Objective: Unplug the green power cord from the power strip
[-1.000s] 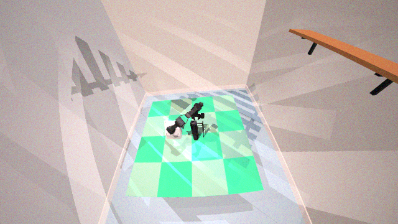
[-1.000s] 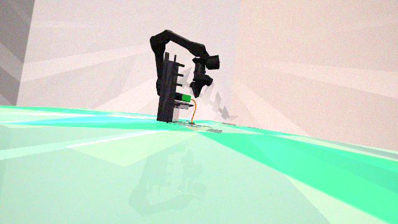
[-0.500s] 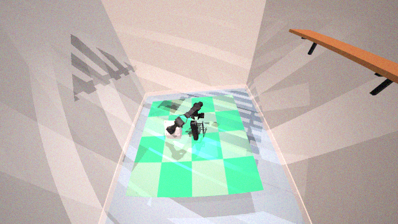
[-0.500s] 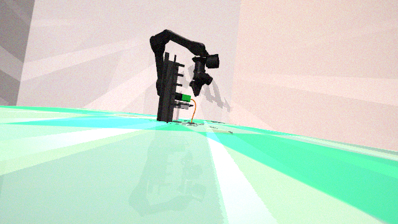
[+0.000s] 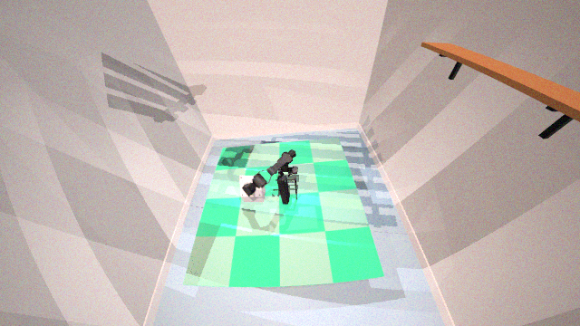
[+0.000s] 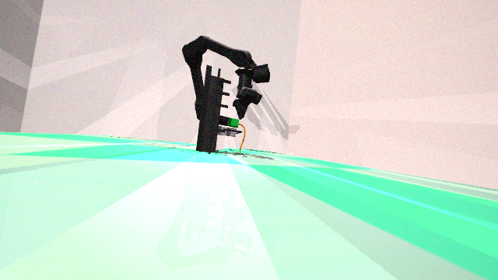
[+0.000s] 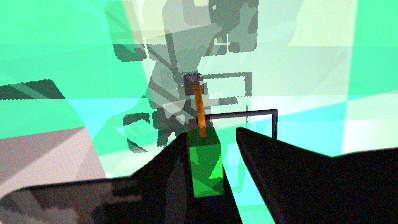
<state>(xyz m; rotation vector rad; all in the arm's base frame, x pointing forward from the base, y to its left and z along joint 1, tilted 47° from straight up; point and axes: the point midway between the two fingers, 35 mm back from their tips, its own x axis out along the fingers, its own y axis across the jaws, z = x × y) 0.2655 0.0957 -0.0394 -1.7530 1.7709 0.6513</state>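
My gripper tip is now 5 cm to the left of the green plug and 1 cm above it.
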